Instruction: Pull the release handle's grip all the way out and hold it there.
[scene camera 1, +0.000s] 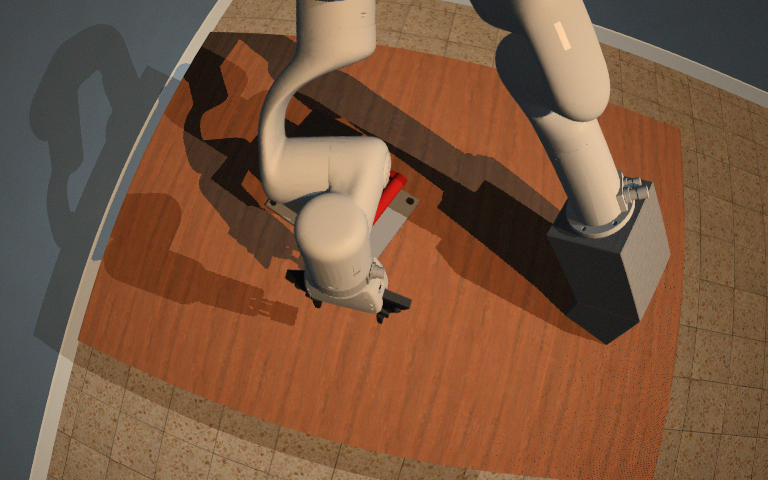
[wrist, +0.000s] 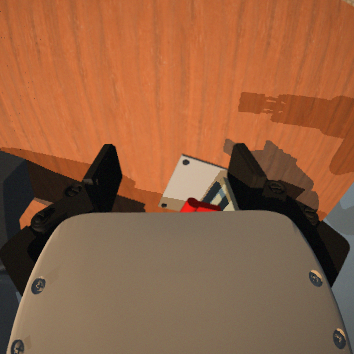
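The release handle's red grip (scene camera 1: 389, 198) (wrist: 200, 206) shows in part. In the scene view the arm covers its left part; in the wrist view the gripper's body covers most of it. It stands over a light grey base plate (scene camera 1: 390, 229) (wrist: 187, 180) with dark corner holes. A pale housing face (wrist: 227, 192) shows beside the right finger; the arm hides the housing in the scene view. My gripper (scene camera 1: 348, 311) (wrist: 174, 158) is open and empty, with its fingers wide apart. It hangs above the table, on the near side of the plate in the scene view. How far out the grip stands is hidden.
The wooden table top (scene camera 1: 481, 384) (wrist: 150, 65) lies under the handle. The arm's dark pedestal (scene camera 1: 645, 254) stands at the right in the scene view. The arm's forearm and wrist hang over the handle. Shadows of the arm cross the table. Tiled floor (scene camera 1: 719, 271) surrounds much of the table.
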